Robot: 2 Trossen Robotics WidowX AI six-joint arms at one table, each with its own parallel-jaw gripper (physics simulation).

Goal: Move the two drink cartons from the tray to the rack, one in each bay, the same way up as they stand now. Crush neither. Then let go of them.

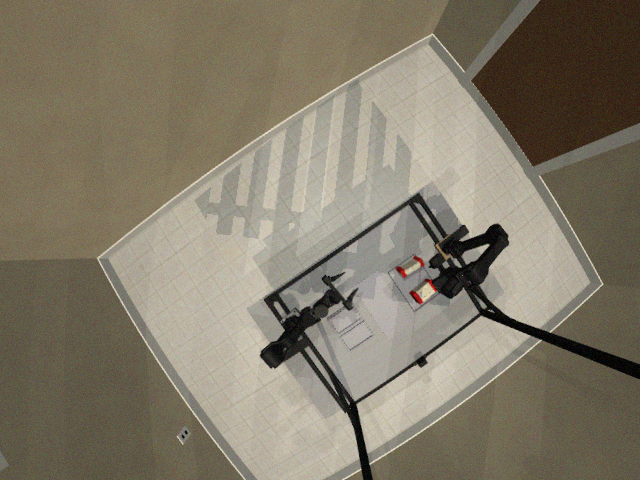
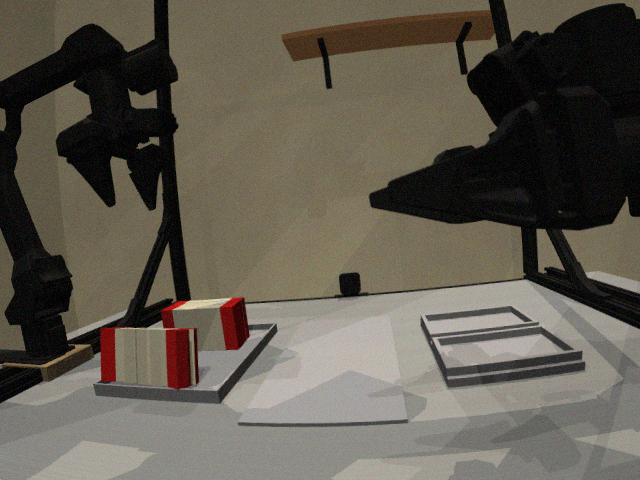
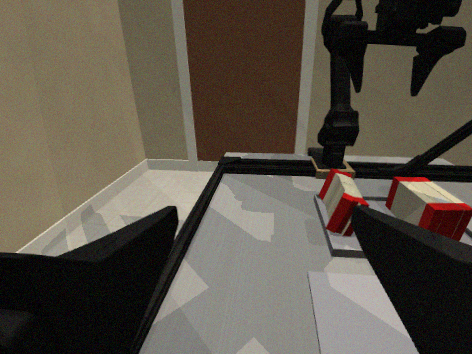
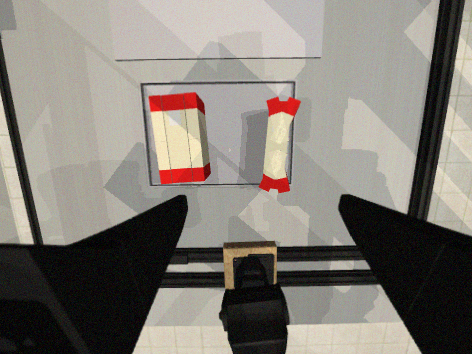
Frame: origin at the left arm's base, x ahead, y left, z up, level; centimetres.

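Where they show: left gripper, fingertip midpoint: (image 1: 351, 280) (image 2: 377, 197) (image 3: 264, 214); right gripper, fingertip midpoint: (image 1: 434, 275) (image 2: 133, 208) (image 3: 385, 94) (image 4: 262, 201); left arm's base at its link origin: (image 1: 293, 322); right arm's base at its link origin: (image 1: 447, 247) (image 2: 47, 354) (image 3: 331, 164) (image 4: 250, 272).
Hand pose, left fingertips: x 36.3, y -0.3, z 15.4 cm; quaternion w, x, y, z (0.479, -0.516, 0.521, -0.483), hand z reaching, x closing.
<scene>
Things, the pixels of their top centre, and the offset from my left fingertips. "spot": a spot on its surface instead. Level surfaces: height alone.
- grey tray at its top centre: (image 2: 198, 349) (image 4: 219, 135) (image 3: 392, 219) (image 1: 415, 283) dy -26.3, dx +24.3, dz -18.2 cm
- narrower carton at its top centre: (image 2: 142, 326) (image 4: 285, 147) (image 3: 343, 181) (image 1: 412, 267) dy -17.1, dx +27.2, dz -11.6 cm
- wider carton at its top centre: (image 4: 177, 140) (image 2: 203, 303) (image 3: 429, 191) (image 1: 425, 292) dy -31.6, dx +24.4, dz -12.4 cm
- rack at its top centre: (image 2: 487, 329) (image 1: 351, 328) dy -21.6, dx -16.4, dz -17.8 cm
- thin pale mat at its surface level: dz -19.4 cm
- small black box at a spot on its surface: (image 2: 349, 283) (image 1: 420, 360) spot: dy -59.4, dx -0.1, dz -16.5 cm
Two red-and-cream cartons stand on the grey tray (image 1: 402, 289) (image 2: 155, 393) (image 4: 227, 155). The narrower carton (image 1: 410, 266) (image 2: 142, 357) (image 3: 342, 201) (image 4: 278, 145) stands slightly askew by the tray's edge, with notched ends. The wider carton (image 1: 423, 291) (image 2: 201, 322) (image 3: 420, 197) (image 4: 180, 140) stands apart from it. The rack (image 1: 351, 326) (image 2: 516, 362) has two bays, both empty. My right gripper (image 1: 439, 273) (image 2: 131, 206) (image 3: 385, 94) (image 4: 262, 201) is open and empty, raised above the tray's outer side. My left gripper (image 1: 350, 282) (image 2: 374, 200) (image 3: 264, 214) is open and empty, high beside the rack.
A thin pale mat (image 1: 379, 304) (image 2: 330, 403) (image 3: 350, 315) (image 4: 215, 25) lies between tray and rack. A small black box (image 1: 421, 360) (image 2: 349, 283) sits at the table's edge. Black frame rails border the table, with upright posts. A wooden shelf (image 2: 387, 35) hangs on the wall.
</scene>
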